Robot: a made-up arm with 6 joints.
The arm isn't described. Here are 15 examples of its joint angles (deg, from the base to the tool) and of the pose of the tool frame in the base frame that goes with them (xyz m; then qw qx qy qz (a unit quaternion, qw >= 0)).
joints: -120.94 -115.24 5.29 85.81 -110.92 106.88
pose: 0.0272 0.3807 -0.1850 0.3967 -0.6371 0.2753 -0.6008
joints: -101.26 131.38 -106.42 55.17 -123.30 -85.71
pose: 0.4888 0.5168 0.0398 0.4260 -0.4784 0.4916 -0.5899
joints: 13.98 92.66 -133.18 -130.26 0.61 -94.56
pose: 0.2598 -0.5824 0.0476 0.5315 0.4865 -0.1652 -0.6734
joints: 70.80 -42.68 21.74 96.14 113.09 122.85
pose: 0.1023 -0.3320 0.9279 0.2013 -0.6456 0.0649 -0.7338
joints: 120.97 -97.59 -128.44 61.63 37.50 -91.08
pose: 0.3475 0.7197 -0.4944 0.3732 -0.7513 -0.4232 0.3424
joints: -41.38 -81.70 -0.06 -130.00 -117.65 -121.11
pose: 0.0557 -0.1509 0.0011 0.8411 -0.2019 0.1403 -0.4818
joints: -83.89 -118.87 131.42 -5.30 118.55 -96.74
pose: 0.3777 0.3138 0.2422 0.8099 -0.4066 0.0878 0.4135
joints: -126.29 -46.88 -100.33 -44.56 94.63 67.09
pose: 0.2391 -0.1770 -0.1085 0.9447 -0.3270 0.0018 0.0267
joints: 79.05 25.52 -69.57 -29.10 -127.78 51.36
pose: -0.2746 -0.1365 0.6272 0.6069 -0.1462 0.6097 -0.4884
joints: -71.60 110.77 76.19 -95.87 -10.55 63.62
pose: 0.1937 0.3485 0.4050 0.0317 -0.6460 0.0177 -0.7625
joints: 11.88 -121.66 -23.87 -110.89 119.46 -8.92
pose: 0.1029 0.0472 0.4157 0.5594 0.2943 0.3140 0.7085
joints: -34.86 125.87 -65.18 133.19 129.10 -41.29
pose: 0.6339 -0.0110 -0.2294 0.9420 -0.2362 -0.0220 0.2373
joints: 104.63 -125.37 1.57 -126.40 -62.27 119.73
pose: -0.2193 -0.0284 0.4064 0.6946 -0.3024 -0.3847 -0.5274
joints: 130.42 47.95 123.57 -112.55 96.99 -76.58
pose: -0.1706 -0.0596 0.5814 0.6227 -0.1427 -0.7015 -0.3160
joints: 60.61 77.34 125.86 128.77 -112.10 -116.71
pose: 0.1685 0.0422 -0.0860 0.1503 -0.3929 0.3965 -0.8160
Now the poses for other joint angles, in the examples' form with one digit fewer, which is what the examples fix.
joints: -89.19 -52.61 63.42 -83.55 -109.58 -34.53
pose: 0.218 0.033 0.290 0.814 0.069 0.475 0.329
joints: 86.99 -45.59 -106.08 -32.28 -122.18 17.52
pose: -0.264 0.423 0.566 0.175 0.337 0.089 -0.921
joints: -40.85 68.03 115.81 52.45 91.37 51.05
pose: -0.121 -0.254 0.693 0.486 0.342 -0.780 0.196
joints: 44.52 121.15 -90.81 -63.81 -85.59 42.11
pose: 0.095 -0.610 0.377 0.959 0.022 0.172 -0.225
